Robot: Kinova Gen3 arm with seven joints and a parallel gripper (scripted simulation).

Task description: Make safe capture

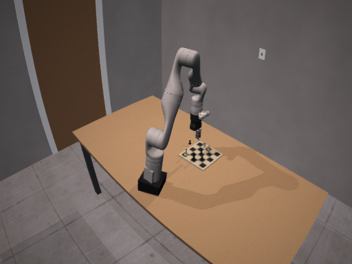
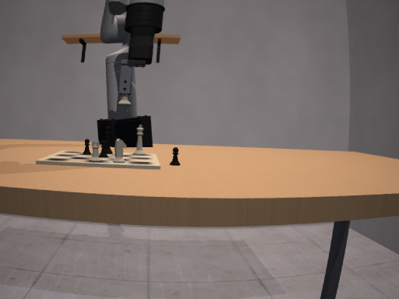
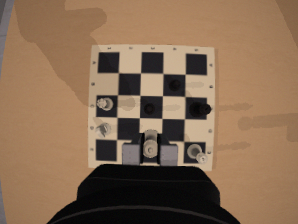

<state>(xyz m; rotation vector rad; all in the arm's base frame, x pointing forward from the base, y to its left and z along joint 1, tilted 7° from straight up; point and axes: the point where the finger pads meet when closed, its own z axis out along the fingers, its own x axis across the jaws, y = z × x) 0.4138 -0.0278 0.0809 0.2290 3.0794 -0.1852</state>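
Right now the chessboard is 14 cm below my hand and 4 cm to the right of it. Also, from my hand: tall white piece 11 cm below, 7 cm behind, 4 cm to the left.
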